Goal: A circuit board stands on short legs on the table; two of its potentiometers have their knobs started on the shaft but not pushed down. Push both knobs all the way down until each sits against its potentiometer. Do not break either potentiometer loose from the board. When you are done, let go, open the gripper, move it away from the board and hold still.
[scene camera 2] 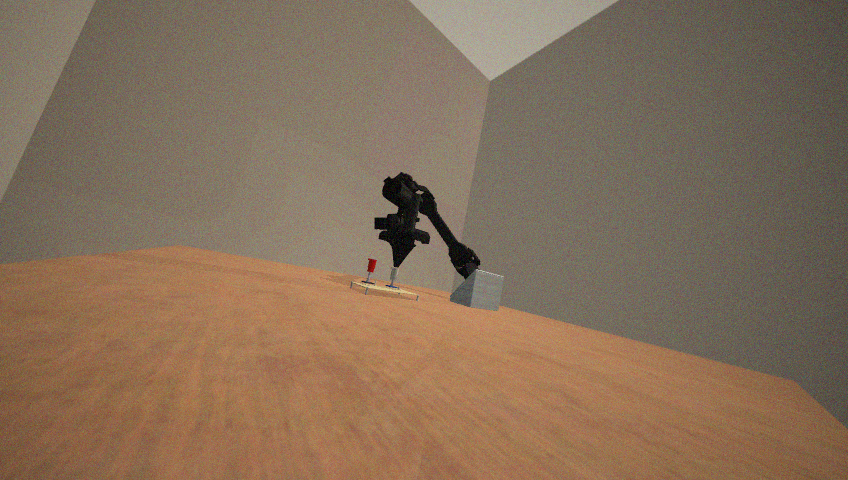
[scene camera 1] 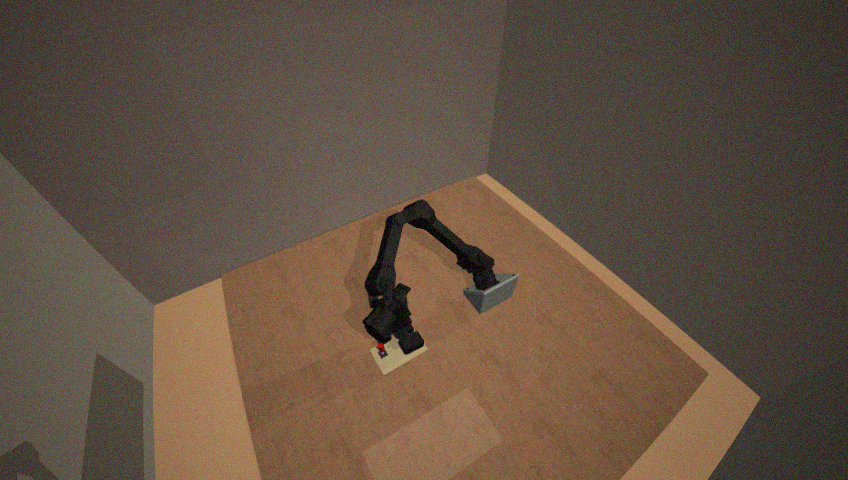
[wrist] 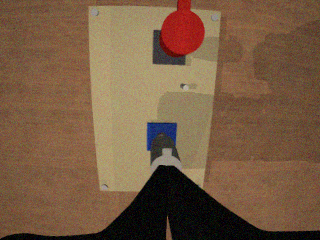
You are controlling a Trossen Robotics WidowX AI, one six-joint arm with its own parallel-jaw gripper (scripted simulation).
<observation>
My gripper (scene camera 2: 395,267) is shut and holds nothing. Further things: a grey knob (wrist: 163,149).
My gripper is seen too in scene camera 1 (scene camera 1: 401,336) and in the wrist view (wrist: 165,172).
</observation>
